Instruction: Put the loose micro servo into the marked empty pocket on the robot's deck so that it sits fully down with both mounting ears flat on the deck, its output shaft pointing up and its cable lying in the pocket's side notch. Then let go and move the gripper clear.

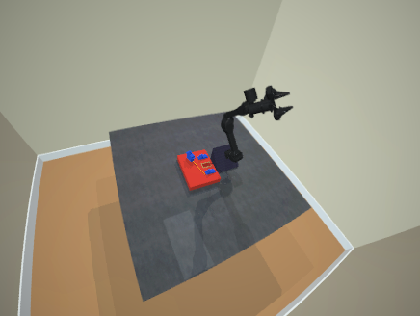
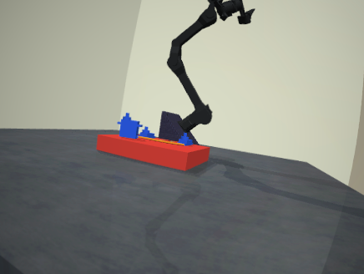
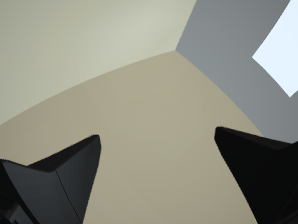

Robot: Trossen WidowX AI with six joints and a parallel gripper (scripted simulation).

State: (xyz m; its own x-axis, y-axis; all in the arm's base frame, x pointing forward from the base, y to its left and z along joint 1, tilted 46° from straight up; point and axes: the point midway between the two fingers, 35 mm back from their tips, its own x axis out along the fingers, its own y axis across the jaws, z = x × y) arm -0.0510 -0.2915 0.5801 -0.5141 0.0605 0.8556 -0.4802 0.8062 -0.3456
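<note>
Now: gripper tip 710 mm above the red deck, 300 mm short of it and 270 mm to the left of it.
</note>
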